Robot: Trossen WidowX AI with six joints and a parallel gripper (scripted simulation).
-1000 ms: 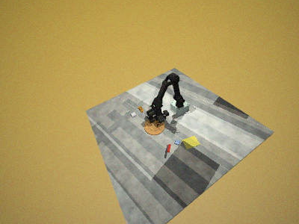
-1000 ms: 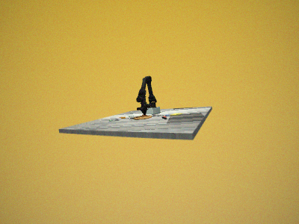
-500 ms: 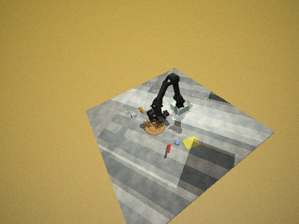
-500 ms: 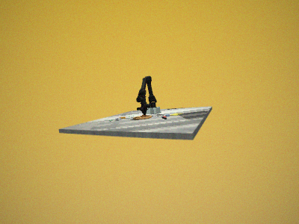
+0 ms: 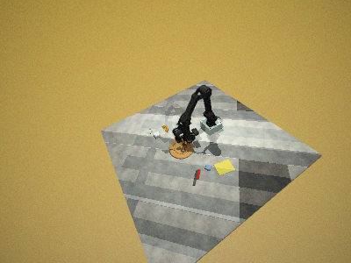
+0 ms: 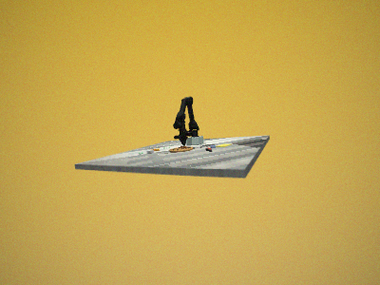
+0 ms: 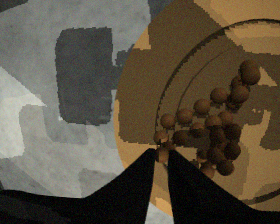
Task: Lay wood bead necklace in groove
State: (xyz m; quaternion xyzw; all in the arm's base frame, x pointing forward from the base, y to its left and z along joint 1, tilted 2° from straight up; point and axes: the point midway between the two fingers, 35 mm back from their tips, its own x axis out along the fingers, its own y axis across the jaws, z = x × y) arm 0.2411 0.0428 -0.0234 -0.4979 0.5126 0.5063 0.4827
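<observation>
My gripper tip is 7 cm short of the round bead board, 2 cm to the right of it and 2 cm above it. Round my gripper tip: thin grey stick (14 cm to the left, 6 cm behind, 2 cm below); then red-handled tool (29 cm to the left, 7 cm ahead, 2 cm below); then small blue block (27 cm to the left, 4 cm behind, 2 cm below).
</observation>
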